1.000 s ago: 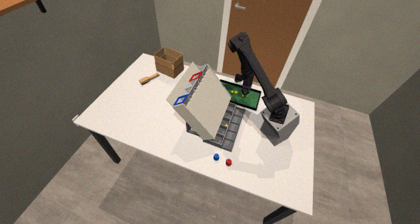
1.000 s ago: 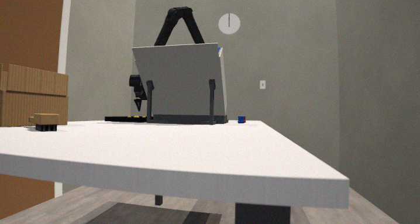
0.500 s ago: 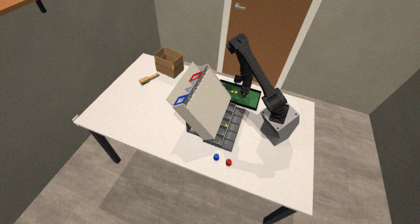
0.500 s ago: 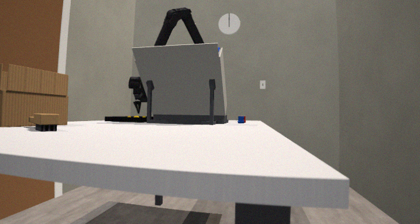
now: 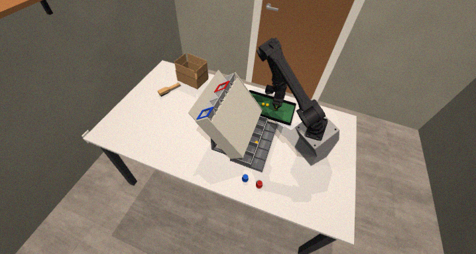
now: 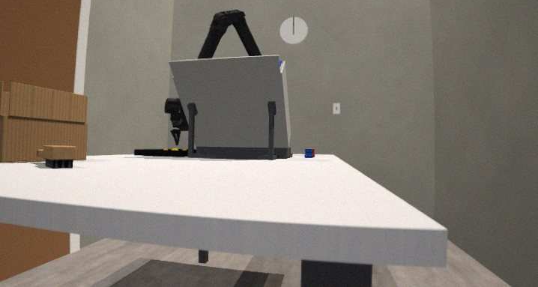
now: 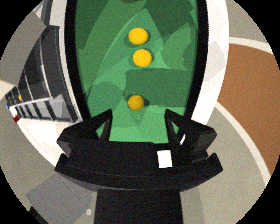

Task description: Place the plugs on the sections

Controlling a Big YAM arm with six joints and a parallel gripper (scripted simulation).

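Now: hand 50 mm short of the green marble tray, 40 mm above it and 10 mm to the right of it. Round my hand: grey cover: 360 mm to the left, 160 mm above, 110 mm ahead.
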